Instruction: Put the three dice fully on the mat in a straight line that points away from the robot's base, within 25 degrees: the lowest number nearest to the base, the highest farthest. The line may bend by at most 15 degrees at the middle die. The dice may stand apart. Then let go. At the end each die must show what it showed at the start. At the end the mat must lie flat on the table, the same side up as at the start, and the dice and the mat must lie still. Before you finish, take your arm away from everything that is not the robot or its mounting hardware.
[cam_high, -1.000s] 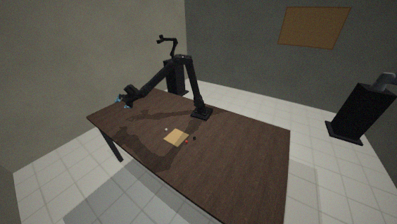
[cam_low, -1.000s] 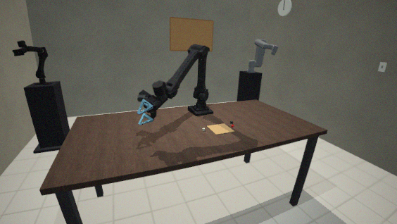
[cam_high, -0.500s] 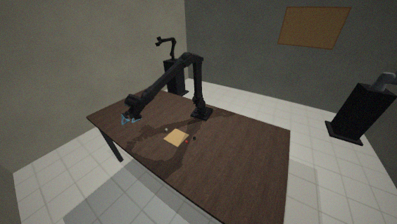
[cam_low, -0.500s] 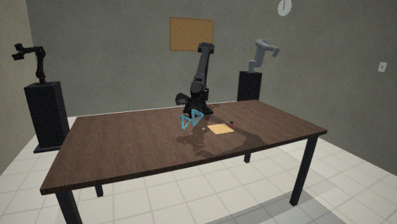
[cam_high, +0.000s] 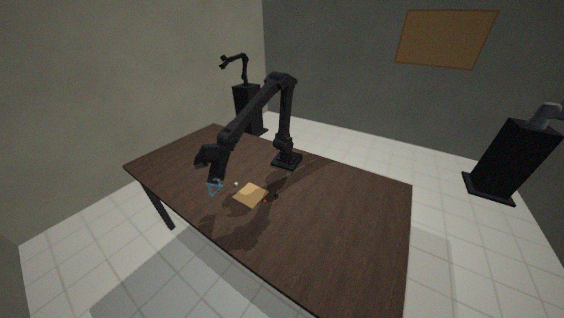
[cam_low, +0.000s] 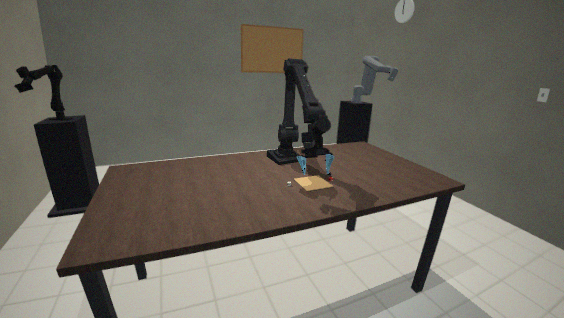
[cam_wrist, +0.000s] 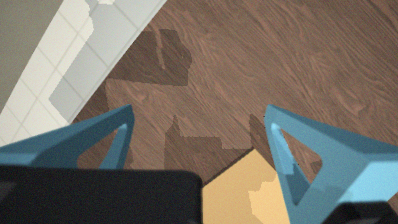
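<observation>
Right now the black die is 210 mm behind my hand, 210 mm to the left of it and 120 mm below it. From my hand the other things lie so: white die: 170 mm behind, 40 mm to the right, 120 mm below; red die: 150 mm behind, 180 mm to the left, 120 mm below; tan mat: 150 mm behind, 80 mm to the left, 120 mm below.
</observation>
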